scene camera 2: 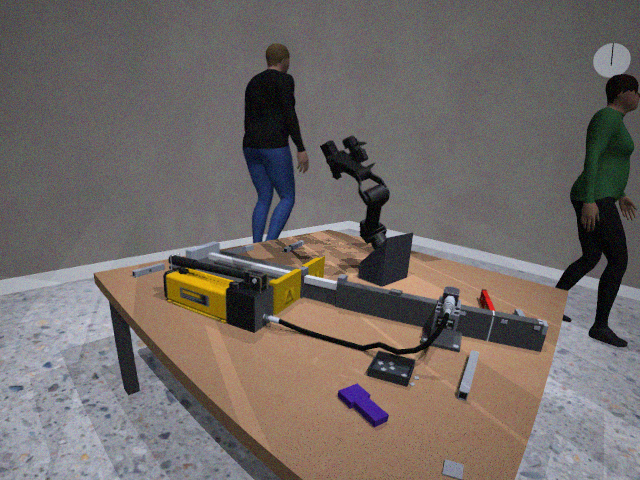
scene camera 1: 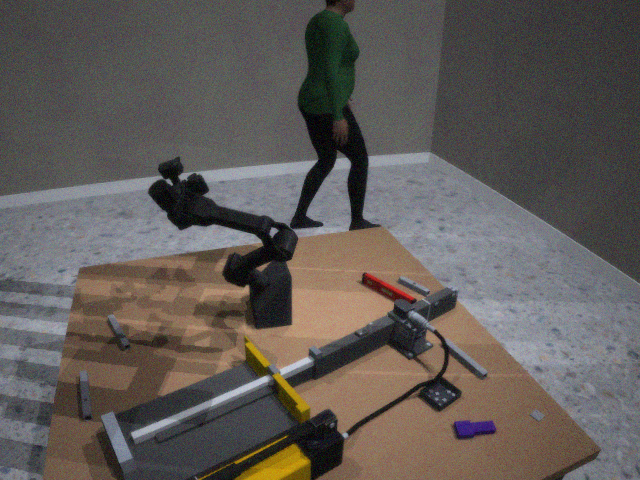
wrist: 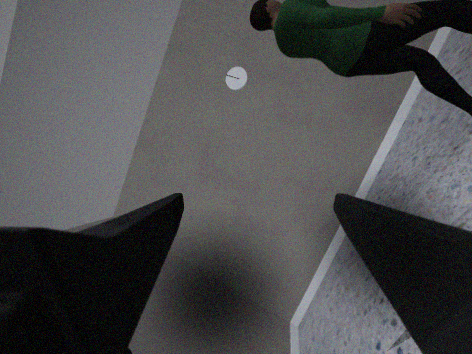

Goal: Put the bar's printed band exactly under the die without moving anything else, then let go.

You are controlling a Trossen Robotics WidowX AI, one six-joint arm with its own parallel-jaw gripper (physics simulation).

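Pixels of known places: gripper, fingertip midpoint: [scene camera 2: 370,153] [scene camera 1: 184,168] [wrist: 258,200]; arm's base, link origin: [scene camera 2: 385,250] [scene camera 1: 263,283].
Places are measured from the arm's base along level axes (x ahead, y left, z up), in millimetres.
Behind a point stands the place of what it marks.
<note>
A long pale bar [scene camera 1: 206,405] {x 460, y -184, z -30 mm} [scene camera 2: 320,282] {x 363, y 51, z -37 mm} lies along the dark bed, through the yellow plate and up to a dark rail [scene camera 1: 351,351] {x 295, y 215, z -56 mm} [scene camera 2: 379,305] {x 291, y 225, z -64 mm}. The grey die head [scene camera 1: 409,330] [scene camera 2: 447,312] straddles that rail. A thin white line [scene camera 1: 428,308] {x 167, y 499, z -38 mm} [scene camera 2: 491,326] {x 163, y 506, z -56 mm} crosses the rail beyond the head; I cannot tell whether it is the printed band. The contact area under the die is hidden. My gripper [wrist: 258,200] {x -115, y -217, z 357 mm} is open and empty, fingers wide apart. The arm [scene camera 1: 232,217] {x 145, y -83, z 306 mm} [scene camera 2: 374,198] {x 178, y 70, z 211 mm} holds it high above the table, far from bar and die; the wrist view faces wall and floor.
A yellow-black unit [scene camera 1: 289,462] {x 658, y -14, z -16 mm} [scene camera 2: 199,294] {x 700, y -50, z -42 mm} joins a black cable [scene camera 1: 385,408] {x 490, y 257, z -90 mm} [scene camera 2: 330,341] {x 496, y 250, z -96 mm}. A parts tray [scene camera 1: 448,404] {x 512, y 425, z -93 mm} [scene camera 2: 387,377] {x 507, y 434, z -90 mm}, purple piece [scene camera 1: 467,429] {x 607, y 434, z -86 mm} [scene camera 2: 363,404] {x 612, y 463, z -85 mm}, red tool [scene camera 1: 385,287] {x -11, y 417, z -66 mm} [scene camera 2: 486,300] {x -23, y 413, z -63 mm} and loose grey bars [scene camera 1: 466,358] {x 368, y 545, z -81 mm} [scene camera 2: 468,374] {x 377, y 551, z -80 mm} lie around. Two people stand beyond.
</note>
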